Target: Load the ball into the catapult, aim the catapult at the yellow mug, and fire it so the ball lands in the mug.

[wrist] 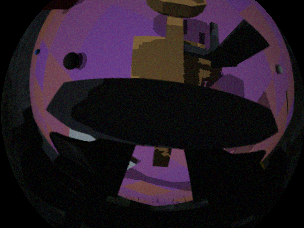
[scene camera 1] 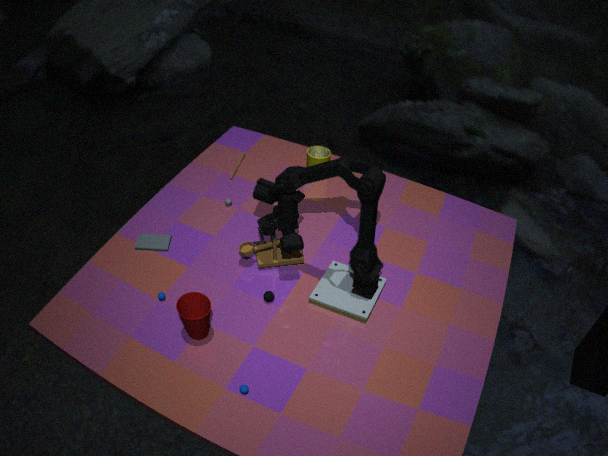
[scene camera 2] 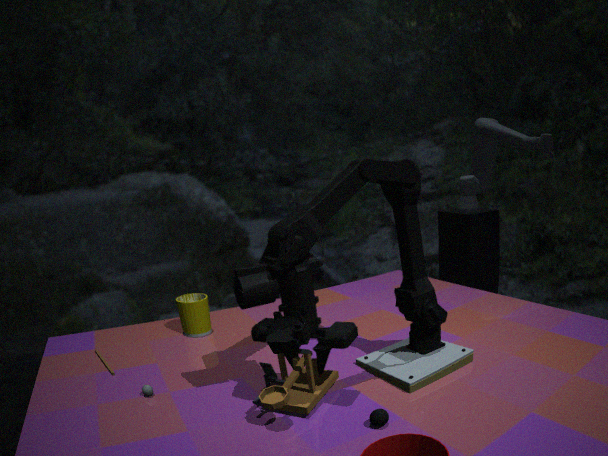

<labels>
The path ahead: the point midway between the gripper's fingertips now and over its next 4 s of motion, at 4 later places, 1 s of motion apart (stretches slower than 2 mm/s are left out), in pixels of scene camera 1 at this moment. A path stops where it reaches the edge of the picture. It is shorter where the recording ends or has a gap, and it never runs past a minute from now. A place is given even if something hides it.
My gripper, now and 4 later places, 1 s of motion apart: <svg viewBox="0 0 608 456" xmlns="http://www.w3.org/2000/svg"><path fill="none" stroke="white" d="M287 248L324 215L343 209L343 214L345 194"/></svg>
</labels>
